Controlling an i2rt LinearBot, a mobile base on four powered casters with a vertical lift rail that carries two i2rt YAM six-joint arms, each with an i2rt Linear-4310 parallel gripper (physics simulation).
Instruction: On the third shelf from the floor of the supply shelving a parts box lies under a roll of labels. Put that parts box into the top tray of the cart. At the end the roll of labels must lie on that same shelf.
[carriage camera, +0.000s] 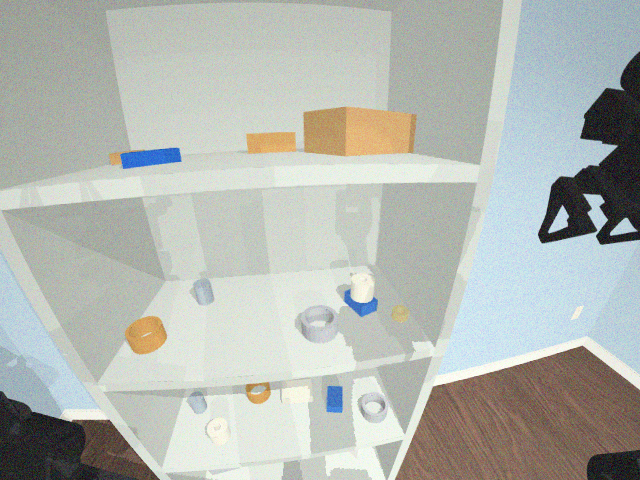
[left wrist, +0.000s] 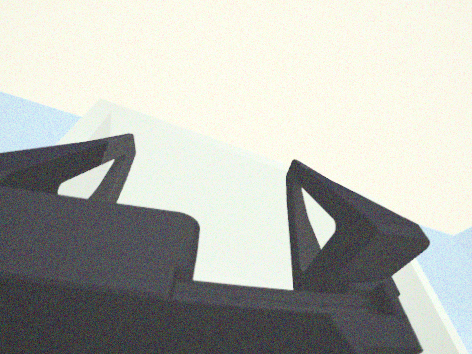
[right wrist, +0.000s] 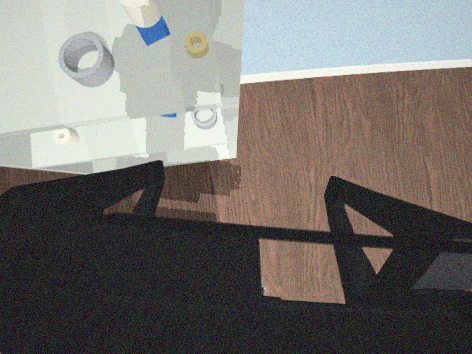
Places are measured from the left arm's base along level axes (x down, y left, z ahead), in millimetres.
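Where they show: left gripper, fingertip midpoint: (left wrist: 214, 155); right gripper, fingertip midpoint: (carriage camera: 570, 239) (right wrist: 245, 178).
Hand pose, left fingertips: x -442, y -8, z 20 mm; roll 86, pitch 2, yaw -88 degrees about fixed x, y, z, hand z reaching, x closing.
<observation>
After its pixels a point has its place.
The supply shelving (carriage camera: 498, 103) {y -613, x -475, z 410 mm} faces me in the carriage view. A blue parts box (carriage camera: 362, 305) {y -410, x 52, z 529 mm} (right wrist: 154, 32) {y -433, x 62, z 540 mm} sits toward the right on the shelf (carriage camera: 248, 335) {y -96, x 92, z 428 mm} (right wrist: 30, 80) {y -140, x 92, z 422 mm} below the one with cartons. The upright cream roll of labels (carriage camera: 361, 288) {y -405, x 1, z 542 mm} (right wrist: 144, 12) {y -429, x 9, z 546 mm} stands on top of it. My right gripper (carriage camera: 570, 240) {y -647, x -295, z 226 mm} (right wrist: 245, 178) {y -647, x -295, z 226 mm} is open and empty, outside the shelving to the right of the box. My left gripper (left wrist: 214, 155) {y -8, x -442, z 20 mm} is open and empty, with a pale shelving surface beyond its fingers. The cart does not show in these views.
Beside the box are a grey ring (carriage camera: 319, 324) (right wrist: 87, 59) and a small yellow roll (carriage camera: 400, 313) {y -521, x 67, z 514 mm} (right wrist: 196, 45) {y -528, x 66, z 515 mm}. An orange ring (carriage camera: 146, 335) {y 147, x 41, z 340 mm} and grey cylinder (carriage camera: 203, 291) {y 84, x 38, z 544 mm} stand left. A large carton (carriage camera: 356, 131) {y -370, x -417, z 511 mm} sits above. The lower shelf holds several items, including a blue box (carriage camera: 334, 398) {y -339, x 509, z 522 mm}.
</observation>
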